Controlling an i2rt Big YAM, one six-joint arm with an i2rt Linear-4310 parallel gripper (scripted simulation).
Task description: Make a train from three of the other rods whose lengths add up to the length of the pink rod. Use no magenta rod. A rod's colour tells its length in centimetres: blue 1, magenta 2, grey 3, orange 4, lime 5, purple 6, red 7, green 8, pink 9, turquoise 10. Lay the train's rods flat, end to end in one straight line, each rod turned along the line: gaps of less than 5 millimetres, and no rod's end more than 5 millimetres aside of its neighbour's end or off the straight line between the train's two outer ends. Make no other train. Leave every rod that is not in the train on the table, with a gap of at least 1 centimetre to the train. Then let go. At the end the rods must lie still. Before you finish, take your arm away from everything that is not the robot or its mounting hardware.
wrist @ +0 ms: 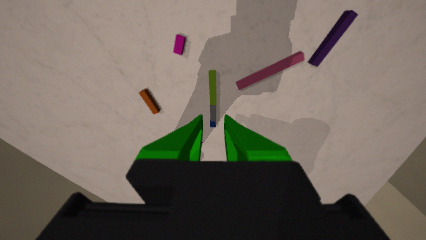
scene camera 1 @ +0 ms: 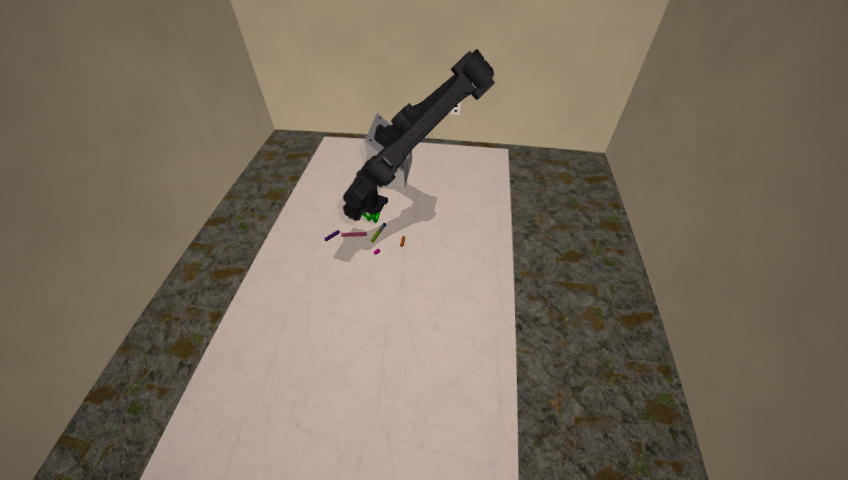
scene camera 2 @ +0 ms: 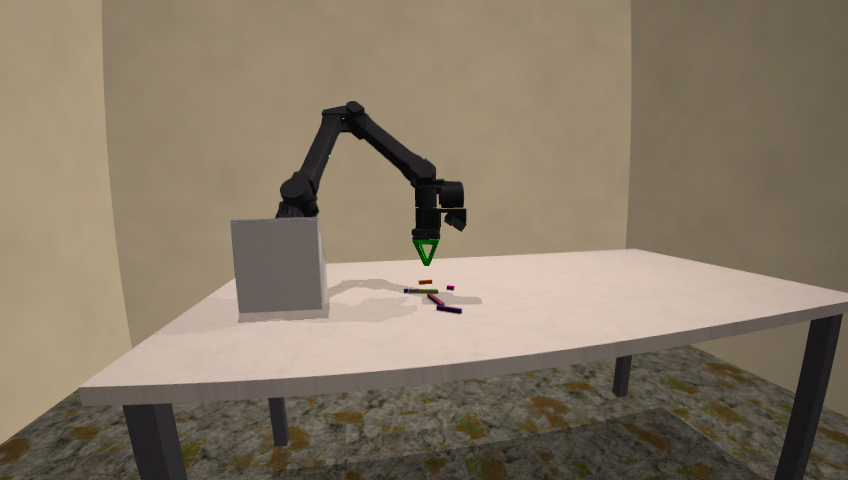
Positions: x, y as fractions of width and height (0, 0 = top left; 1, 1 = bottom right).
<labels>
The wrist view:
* my gripper: 0.50, 0.50
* pink rod: 0.70, 0.24
</labels>
